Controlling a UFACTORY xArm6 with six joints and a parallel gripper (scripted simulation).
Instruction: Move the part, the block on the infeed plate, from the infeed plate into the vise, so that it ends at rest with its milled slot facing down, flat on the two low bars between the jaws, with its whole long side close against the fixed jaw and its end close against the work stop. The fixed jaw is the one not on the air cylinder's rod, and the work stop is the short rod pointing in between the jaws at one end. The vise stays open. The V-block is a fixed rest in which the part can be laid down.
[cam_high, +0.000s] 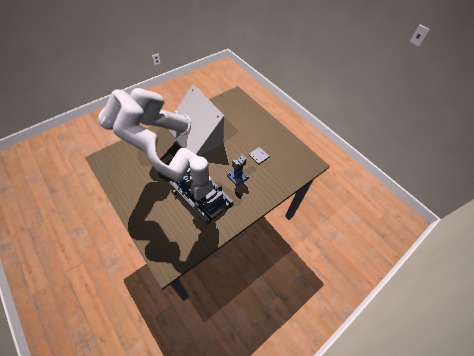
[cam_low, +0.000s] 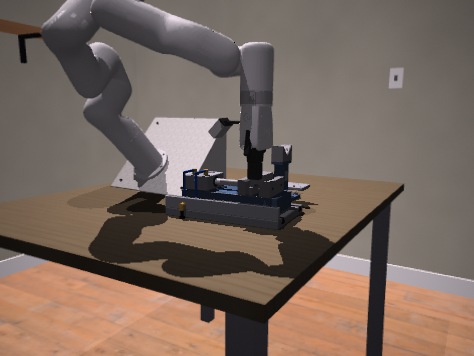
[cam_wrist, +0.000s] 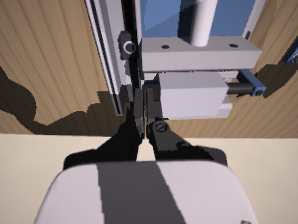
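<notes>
My gripper is now 40 mm to the right of the part, 30 mm above it and 10 mm past it. Also, from my hand: moving jaw: 40 mm to the left, 40 mm below, 40 mm behind; then fixed jaw: 50 mm to the left, 40 mm below, 20 mm ahead; then work stop: 90 mm to the left, 30 mm below, 20 mm behind.
</notes>
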